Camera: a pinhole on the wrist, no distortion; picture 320 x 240 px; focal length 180.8 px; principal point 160.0 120.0 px. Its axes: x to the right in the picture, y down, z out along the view. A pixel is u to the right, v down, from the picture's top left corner.
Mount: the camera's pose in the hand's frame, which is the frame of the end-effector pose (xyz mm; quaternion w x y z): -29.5 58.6 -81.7 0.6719 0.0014 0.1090 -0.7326
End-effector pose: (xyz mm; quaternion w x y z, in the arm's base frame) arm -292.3 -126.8 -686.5 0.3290 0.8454 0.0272 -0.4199
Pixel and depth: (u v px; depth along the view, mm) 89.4 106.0 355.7
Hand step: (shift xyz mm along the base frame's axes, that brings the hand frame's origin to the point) -150.7 -279.5 -56.6
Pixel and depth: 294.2 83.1 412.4
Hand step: -350.8 88.9 -226.0
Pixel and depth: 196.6 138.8 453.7
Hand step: -222.9 -129.0 -258.0
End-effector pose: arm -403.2 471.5 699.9 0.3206 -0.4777 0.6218 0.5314
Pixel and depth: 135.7 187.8 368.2
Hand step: -119.5 212.2 -196.2
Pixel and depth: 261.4 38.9 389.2
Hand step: 217.1 330.3 10.3
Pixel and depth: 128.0 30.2 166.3
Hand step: -44.7 114.7 77.3
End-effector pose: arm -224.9 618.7 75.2 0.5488 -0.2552 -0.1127 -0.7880
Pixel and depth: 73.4 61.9 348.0
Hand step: 264.3 131.6 197.3
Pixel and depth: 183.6 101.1 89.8
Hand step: 39.5 12.0 -12.7
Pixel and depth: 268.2 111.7 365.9
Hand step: -125.9 204.1 221.8
